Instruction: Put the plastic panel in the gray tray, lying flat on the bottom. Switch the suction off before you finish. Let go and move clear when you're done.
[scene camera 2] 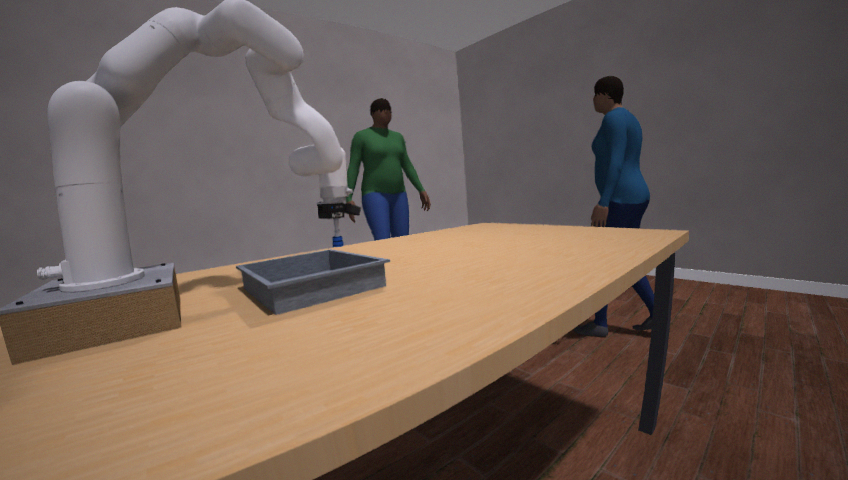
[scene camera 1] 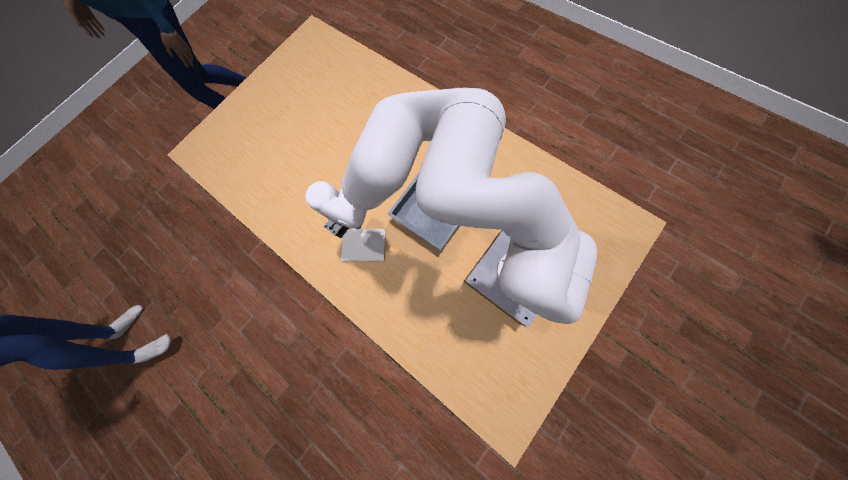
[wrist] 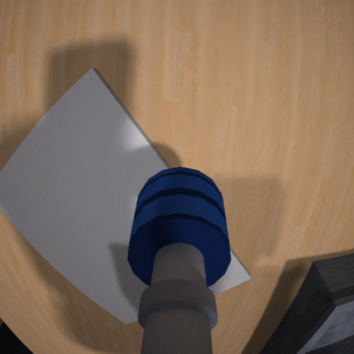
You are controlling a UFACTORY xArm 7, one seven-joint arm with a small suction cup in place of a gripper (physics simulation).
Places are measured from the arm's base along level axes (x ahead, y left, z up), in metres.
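Pixels of known places: hand, tool point: [scene camera 2: 338, 246]; arm's base, link origin: [scene camera 2: 104, 282].
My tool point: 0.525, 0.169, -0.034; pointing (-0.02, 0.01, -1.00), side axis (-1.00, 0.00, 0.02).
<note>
Ahead of a thing's pixels: the offset from my tool point to its top centre, as dx, dy, dz. Level surfaces: height alone.
The plastic panel {-0.046, +0.044, -0.034} [scene camera 1: 358, 249] [wrist: 75, 185] is a thin light-grey sheet lying flat on the table, outside the tray. It does not show in scene camera 2. My gripper [scene camera 2: 338, 244] [wrist: 181, 172], a blue suction cup, is open, with nothing hanging from it. It points down, low over the table, and in the wrist view it overlaps the panel's right part. Whether its lip touches the panel is hidden; the arm covers the cup in scene camera 1. The gray tray {-0.179, -0.214, +0.010} [scene camera 1: 431, 228] [scene camera 2: 330, 289] [wrist: 324, 290] stands beside the panel, partly covered by the arm in scene camera 1.
The arm's base block [scene camera 1: 484, 276] [scene camera 2: 95, 325] stands on the table {dz -0.040} [scene camera 1: 267, 107] [scene camera 2: 505, 285], on the tray's other side from the panel. The upper arm reaches over the tray. A person in green [scene camera 2: 382, 160] and one in blue [scene camera 2: 621, 157] stand beyond the table.
</note>
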